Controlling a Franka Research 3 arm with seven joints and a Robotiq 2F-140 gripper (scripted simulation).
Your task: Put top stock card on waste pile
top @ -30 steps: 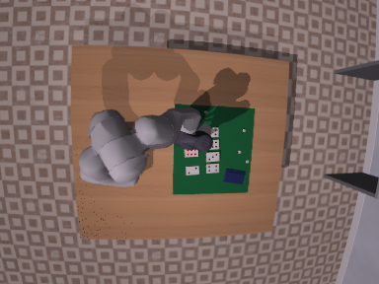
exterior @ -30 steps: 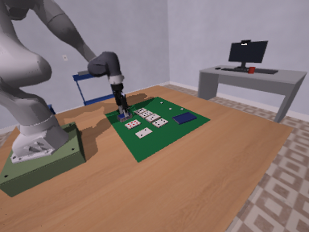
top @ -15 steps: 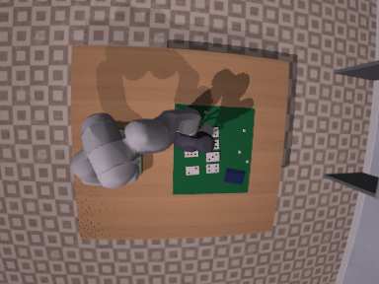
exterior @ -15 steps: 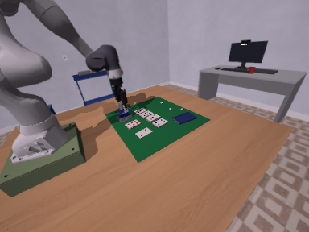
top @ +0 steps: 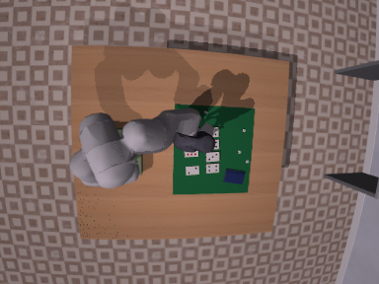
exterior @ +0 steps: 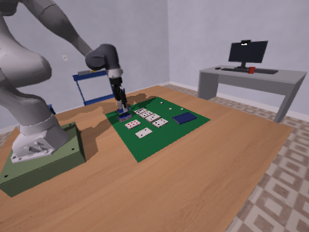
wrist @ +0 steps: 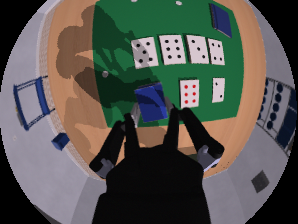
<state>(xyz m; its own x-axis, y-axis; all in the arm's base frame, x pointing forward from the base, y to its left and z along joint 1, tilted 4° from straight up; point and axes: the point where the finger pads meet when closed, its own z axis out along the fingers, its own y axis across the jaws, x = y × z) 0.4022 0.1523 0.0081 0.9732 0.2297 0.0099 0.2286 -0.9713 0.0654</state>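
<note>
My hand is 30 mm above the blue-backed card. From my hand the other things lie so: green mat (170 mm ahead, 110 mm below, 100 mm to the right).
</note>
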